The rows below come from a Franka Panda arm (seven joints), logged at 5 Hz.
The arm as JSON. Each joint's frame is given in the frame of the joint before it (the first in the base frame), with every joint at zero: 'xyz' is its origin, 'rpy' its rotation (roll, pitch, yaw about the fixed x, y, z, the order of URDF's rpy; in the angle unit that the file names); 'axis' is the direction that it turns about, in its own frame. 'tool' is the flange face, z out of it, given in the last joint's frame.
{
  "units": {
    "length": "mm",
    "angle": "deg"
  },
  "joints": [
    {
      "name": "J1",
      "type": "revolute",
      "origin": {
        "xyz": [
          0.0,
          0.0,
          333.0
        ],
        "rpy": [
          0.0,
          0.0,
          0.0
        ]
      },
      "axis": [
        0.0,
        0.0,
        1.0
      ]
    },
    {
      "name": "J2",
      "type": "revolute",
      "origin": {
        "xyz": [
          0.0,
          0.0,
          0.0
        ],
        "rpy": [
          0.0,
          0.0,
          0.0
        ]
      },
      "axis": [
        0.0,
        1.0,
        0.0
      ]
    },
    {
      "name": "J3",
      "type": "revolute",
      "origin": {
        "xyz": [
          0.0,
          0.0,
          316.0
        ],
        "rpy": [
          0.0,
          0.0,
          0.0
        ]
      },
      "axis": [
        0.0,
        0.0,
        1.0
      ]
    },
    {
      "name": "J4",
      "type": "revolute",
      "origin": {
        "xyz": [
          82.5,
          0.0,
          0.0
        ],
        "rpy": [
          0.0,
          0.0,
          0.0
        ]
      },
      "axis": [
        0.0,
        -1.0,
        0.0
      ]
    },
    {
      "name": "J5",
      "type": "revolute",
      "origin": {
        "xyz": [
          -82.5,
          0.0,
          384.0
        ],
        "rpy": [
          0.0,
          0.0,
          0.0
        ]
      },
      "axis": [
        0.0,
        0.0,
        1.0
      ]
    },
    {
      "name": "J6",
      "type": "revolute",
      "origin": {
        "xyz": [
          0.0,
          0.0,
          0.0
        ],
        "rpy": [
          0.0,
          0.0,
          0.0
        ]
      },
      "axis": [
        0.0,
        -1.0,
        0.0
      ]
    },
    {
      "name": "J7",
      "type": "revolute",
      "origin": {
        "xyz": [
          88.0,
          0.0,
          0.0
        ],
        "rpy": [
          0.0,
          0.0,
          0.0
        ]
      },
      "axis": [
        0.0,
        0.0,
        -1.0
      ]
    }
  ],
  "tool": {
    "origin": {
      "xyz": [
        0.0,
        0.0,
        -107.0
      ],
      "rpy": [
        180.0,
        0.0,
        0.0
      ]
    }
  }
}
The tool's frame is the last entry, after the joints.
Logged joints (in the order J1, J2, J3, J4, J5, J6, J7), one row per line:
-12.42 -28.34 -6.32 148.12 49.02 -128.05 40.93
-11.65 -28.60 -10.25 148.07 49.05 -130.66 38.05
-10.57 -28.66 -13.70 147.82 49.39 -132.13 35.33
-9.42 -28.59 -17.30 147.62 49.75 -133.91 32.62
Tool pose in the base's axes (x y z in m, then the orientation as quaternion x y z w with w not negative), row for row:
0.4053 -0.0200 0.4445 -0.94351 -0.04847 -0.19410 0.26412
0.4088 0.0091 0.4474 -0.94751 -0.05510 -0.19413 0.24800
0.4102 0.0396 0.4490 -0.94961 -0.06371 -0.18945 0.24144
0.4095 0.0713 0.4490 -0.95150 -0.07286 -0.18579 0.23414
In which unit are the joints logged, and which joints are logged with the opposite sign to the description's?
The joints are logged in degrees. Opposite sign: J3, J4, J6, J7.
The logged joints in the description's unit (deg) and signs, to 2 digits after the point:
-12.42 -28.34 6.32 -148.12 49.02 128.05 -40.93
-11.65 -28.60 10.25 -148.07 49.05 130.66 -38.05
-10.57 -28.66 13.70 -147.82 49.39 132.13 -35.33
-9.42 -28.59 17.30 -147.62 49.75 133.91 -32.62

